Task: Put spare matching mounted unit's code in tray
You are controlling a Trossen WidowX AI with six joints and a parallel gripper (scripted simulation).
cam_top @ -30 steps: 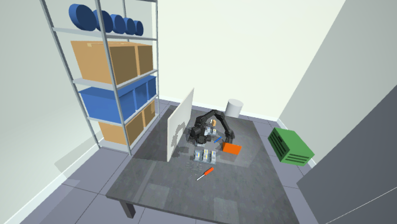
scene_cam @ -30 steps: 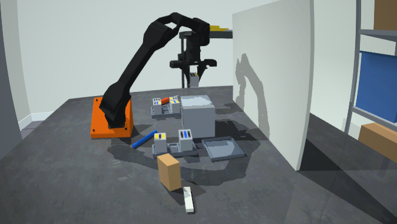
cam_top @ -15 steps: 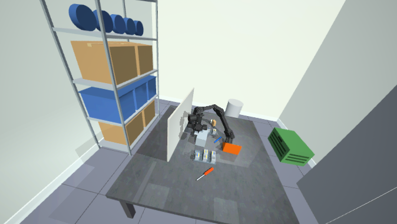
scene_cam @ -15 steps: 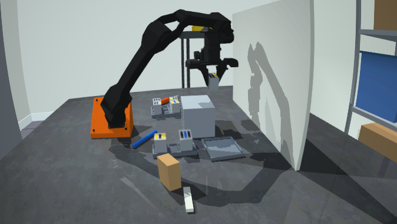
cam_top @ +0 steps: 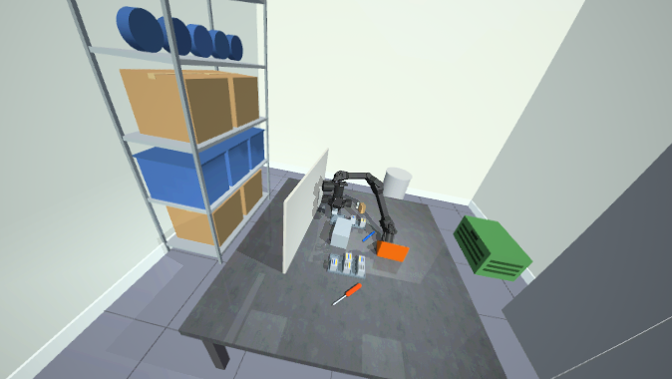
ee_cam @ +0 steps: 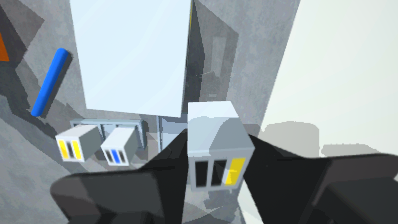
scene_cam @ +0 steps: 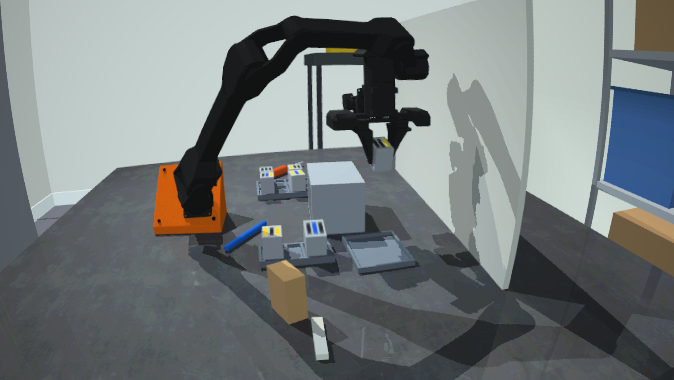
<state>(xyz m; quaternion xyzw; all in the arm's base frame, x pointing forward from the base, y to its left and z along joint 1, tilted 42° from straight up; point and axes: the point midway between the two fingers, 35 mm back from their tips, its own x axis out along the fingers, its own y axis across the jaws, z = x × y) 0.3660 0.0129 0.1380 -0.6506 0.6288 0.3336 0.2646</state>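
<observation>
My gripper tip is 130 mm above the grey tray, 90 mm to the left of it and 30 mm past it. Round my gripper tip: tall white panel (160 mm ahead, 90 mm above, 70 mm to the left); then grey mounted unit (90 mm to the left, 80 mm below, 70 mm behind); then grey spare (30 mm above).
</observation>
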